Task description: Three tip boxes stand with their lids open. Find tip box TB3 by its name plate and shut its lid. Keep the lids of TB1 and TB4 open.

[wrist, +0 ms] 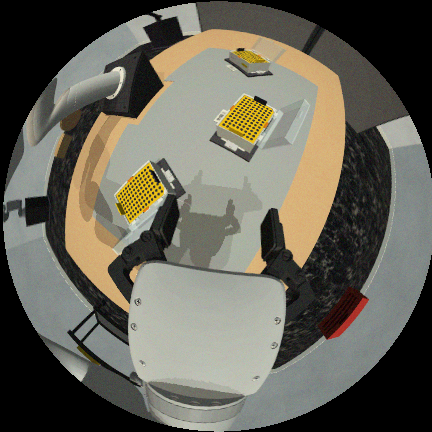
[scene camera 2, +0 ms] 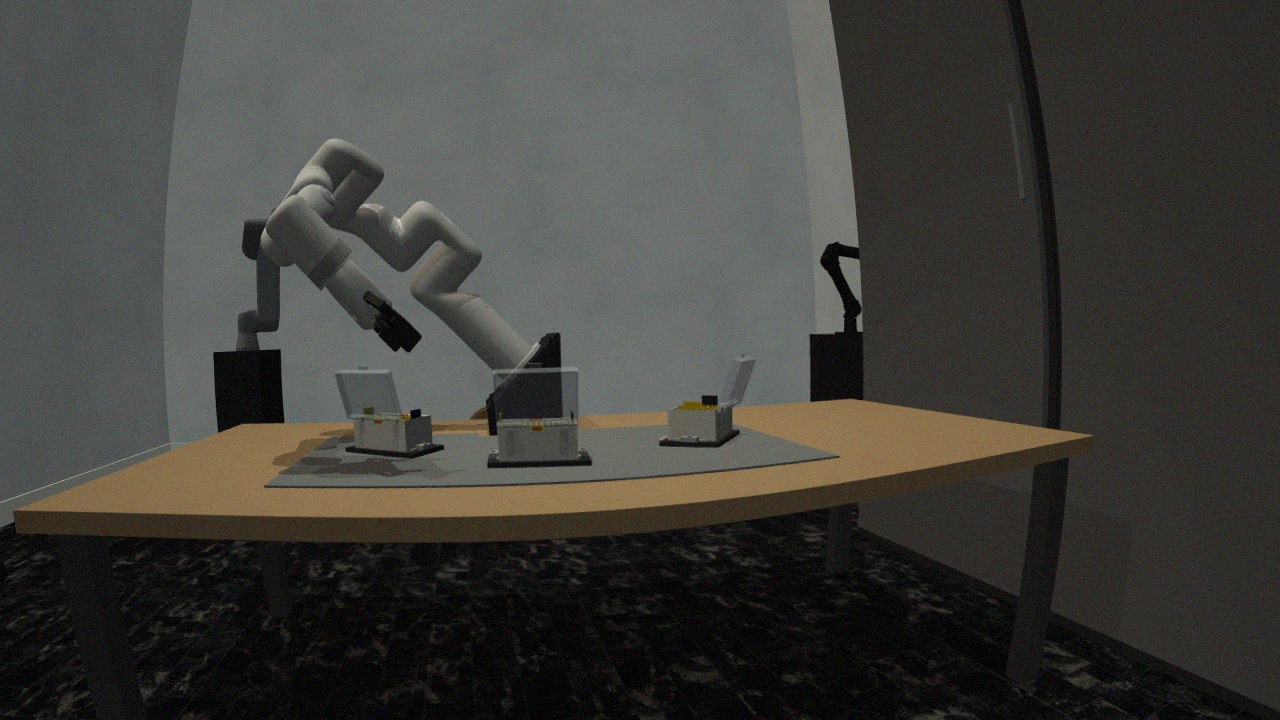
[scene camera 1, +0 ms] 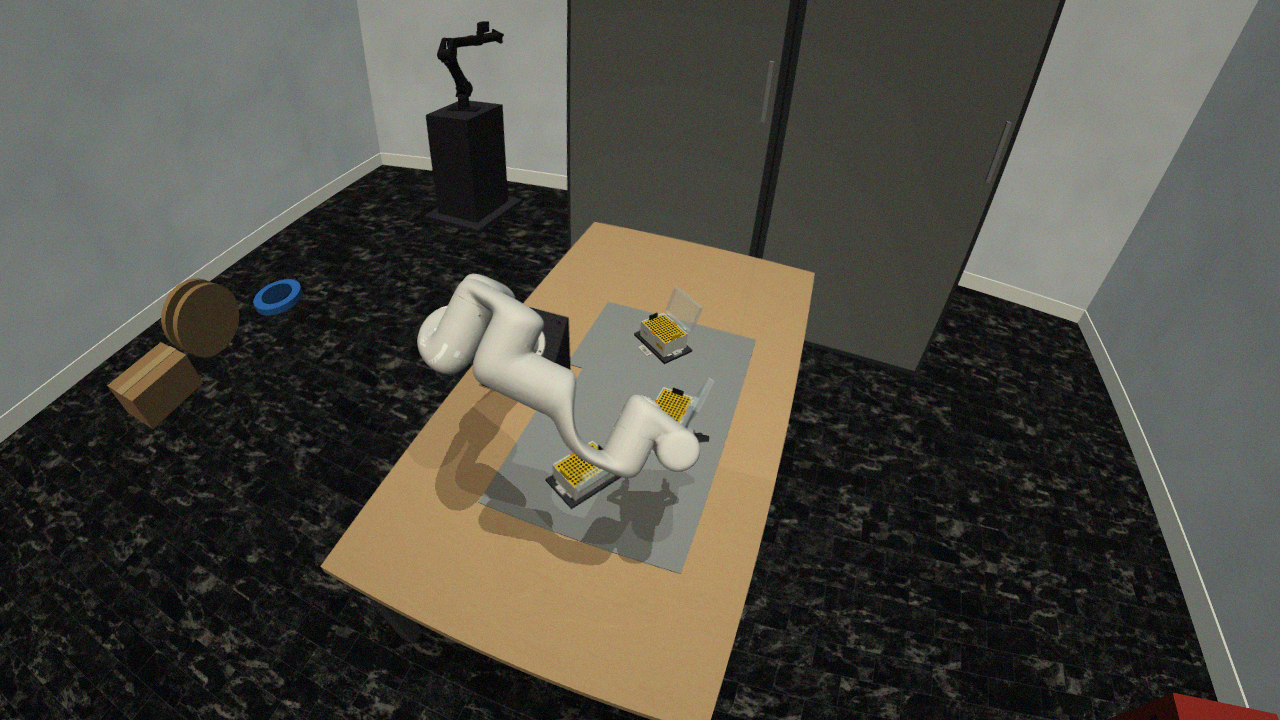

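Where they show: gripper, between the fingertips: (wrist: 221,209) (scene camera 2: 408,345); arm's base, origin of its link: (wrist: 114,82) (scene camera 2: 520,366).
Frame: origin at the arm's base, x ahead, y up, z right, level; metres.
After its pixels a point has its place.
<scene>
Three white tip boxes with yellow racks stand with clear lids raised: the far box (scene camera 1: 663,334) @[z -0.299, x 0.283, y -0.072 m] (scene camera 2: 699,425) (wrist: 251,61) @[z -0.281, x 0.303, y -0.071 m], the middle box (scene camera 1: 673,406) @[z -0.044, x 0.422, y -0.071 m] (scene camera 2: 537,444) (wrist: 245,120) @[z -0.019, x 0.418, y -0.071 m] and the near box (scene camera 1: 579,473) @[z 0.254, x 0.314, y -0.072 m] (scene camera 2: 391,434) (wrist: 140,193) @[z 0.224, x 0.317, y -0.071 m]. The middle box's lid (scene camera 1: 703,400) @[z -0.020, x 0.503, y 0.014 m] (scene camera 2: 537,392) @[z -0.040, x 0.494, y -0.016 m] (wrist: 295,121) @[z -0.020, x 0.494, y 0.017 m] leans outward. The near box's lid (scene camera 2: 366,392) @[z 0.253, x 0.384, y -0.019 m] (wrist: 135,238) @[z 0.262, x 0.390, y 0.014 m] is partly behind a finger in the wrist view. The name plates are too small to read. My gripper (scene camera 2: 408,341) @[z 0.155, x 0.473, y 0.057 m] (wrist: 221,209) @[z 0.155, x 0.473, y 0.057 m] is open and empty, tilted, above the near box's level; the arm mostly hides it in scene camera 1.
The boxes stand on a grey mat (scene camera 1: 617,326) @[z -0.329, x 0.118, y -0.128 m] (scene camera 2: 769,447) @[z -0.410, x 0.402, y -0.128 m] (wrist: 200,75) @[z -0.167, x 0.186, y -0.128 m] on a wooden table (scene camera 1: 537,591) @[z 0.542, x 0.366, y -0.131 m] (scene camera 2: 939,438) @[z -0.726, x 0.465, y -0.131 m] (wrist: 327,100) @[z -0.429, x 0.589, y -0.131 m]. The arm's black base mount (scene camera 2: 547,385) (wrist: 131,85) @[z 0.006, x 0.101, y -0.019 m] stands at the table's side. Grey cabinets (scene camera 1: 680,116) stand beyond the table's far end.
</scene>
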